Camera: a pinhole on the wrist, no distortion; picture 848 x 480 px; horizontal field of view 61.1 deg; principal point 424.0 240.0 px. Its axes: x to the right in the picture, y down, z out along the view. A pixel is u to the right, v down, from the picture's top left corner.
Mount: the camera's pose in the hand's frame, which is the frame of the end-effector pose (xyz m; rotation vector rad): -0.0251 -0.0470 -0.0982 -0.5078 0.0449 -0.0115
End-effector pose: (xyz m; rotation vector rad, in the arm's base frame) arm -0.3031 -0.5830 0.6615 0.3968 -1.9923 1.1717
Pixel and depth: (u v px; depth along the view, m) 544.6 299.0 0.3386
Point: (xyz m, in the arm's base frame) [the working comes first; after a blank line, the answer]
In the camera's frame: 0.0568 0.0278 0.3386

-0.5025 -0.6565 0.5626
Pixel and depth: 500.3 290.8 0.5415
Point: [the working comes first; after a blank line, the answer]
In the camera's frame: 0.0575 0.0383 0.5415

-0.6535 -0.7434 0.4582
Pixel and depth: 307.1 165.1 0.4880
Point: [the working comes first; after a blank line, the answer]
In the camera's frame: -0.0794 -0.0509 0.4880

-0.5033 -0.8141 0.4136
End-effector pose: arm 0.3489 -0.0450 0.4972 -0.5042 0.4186 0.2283
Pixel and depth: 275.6 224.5 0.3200
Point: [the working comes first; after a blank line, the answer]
In the camera's frame: -0.0661 -0.0069 0.3200

0.3102 0.1308 0.6359
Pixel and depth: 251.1 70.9 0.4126
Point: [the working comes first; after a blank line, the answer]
In the camera's frame: -0.0993 -0.0971 0.4126

0.3365 0.1638 0.7626
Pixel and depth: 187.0 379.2 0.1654
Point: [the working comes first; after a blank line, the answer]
In the camera's frame: -0.0546 0.0320 0.1654

0.2761 0.0172 0.5288
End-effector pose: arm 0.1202 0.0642 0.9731 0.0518 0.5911 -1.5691
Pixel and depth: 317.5 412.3 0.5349
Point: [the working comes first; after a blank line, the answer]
In the camera's frame: -0.0793 0.1283 0.5349

0.5350 0.0252 1.1611
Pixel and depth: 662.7 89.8 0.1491
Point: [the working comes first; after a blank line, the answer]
In the camera's frame: 0.0495 -0.0312 0.1491

0.1285 0.0176 1.0010
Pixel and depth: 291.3 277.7 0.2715
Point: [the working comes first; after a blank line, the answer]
In the camera's frame: -0.0502 0.0142 0.2715

0.2622 0.0719 1.0795
